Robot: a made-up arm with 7 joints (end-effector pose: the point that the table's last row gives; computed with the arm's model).
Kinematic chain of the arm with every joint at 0, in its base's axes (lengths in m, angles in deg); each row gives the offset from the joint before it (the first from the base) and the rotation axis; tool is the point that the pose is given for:
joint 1: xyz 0 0 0.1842 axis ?
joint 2: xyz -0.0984 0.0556 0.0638 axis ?
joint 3: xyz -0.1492 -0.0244 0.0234 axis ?
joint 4: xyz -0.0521 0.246 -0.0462 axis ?
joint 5: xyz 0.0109 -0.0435 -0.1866 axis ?
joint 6: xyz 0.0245 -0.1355 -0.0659 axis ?
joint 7: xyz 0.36 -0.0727 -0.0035 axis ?
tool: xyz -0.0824 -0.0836 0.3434
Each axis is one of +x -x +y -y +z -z.
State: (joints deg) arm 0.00 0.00 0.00 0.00 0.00 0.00 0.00
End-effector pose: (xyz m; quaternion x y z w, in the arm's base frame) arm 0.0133 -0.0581 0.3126 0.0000 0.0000 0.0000 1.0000
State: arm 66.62 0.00 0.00 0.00 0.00 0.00 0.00
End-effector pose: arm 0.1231 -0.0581 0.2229 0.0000 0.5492 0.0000 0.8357
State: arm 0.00 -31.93 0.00 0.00 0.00 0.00 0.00
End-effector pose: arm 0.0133 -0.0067 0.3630 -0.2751 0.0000 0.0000 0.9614
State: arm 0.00 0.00 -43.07 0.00 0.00 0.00 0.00
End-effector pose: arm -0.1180 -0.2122 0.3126 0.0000 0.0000 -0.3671 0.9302
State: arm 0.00 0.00 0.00 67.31 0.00 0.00 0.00
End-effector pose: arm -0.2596 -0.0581 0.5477 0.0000 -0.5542 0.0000 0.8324
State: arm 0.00 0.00 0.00 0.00 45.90 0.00 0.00
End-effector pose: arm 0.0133 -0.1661 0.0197 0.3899 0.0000 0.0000 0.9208
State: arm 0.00 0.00 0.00 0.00 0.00 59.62 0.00
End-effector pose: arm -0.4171 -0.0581 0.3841 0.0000 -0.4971 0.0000 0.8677
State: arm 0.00 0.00 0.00 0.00 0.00 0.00 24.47
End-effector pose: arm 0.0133 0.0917 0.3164 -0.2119 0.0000 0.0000 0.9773
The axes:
joint 1: +y
joint 2: +x
joint 3: +z
joint 4: -y
joint 5: +x
joint 6: -y
joint 7: -x

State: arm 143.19 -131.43 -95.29 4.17 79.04 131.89 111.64
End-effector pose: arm 0.1379 -0.0649 0.2937 -0.3293 -0.4086 -0.5014 0.6879
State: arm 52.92 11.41 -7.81 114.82 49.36 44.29 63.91
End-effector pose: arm -0.1485 0.0684 0.5385 -0.0155 -0.6464 -0.4138 0.6408
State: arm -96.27 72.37 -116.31 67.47 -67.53 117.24 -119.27
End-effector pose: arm -0.2870 -0.1199 0.3179 0.0786 -0.6718 0.3032 0.6712
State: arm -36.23 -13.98 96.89 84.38 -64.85 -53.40 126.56
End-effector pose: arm -0.1648 0.4375 0.0507 -0.7763 -0.4818 -0.3496 0.2072
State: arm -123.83 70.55 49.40 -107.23 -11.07 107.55 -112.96
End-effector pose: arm 0.1272 0.2216 0.2286 -0.0008 0.1368 0.9804 0.1419
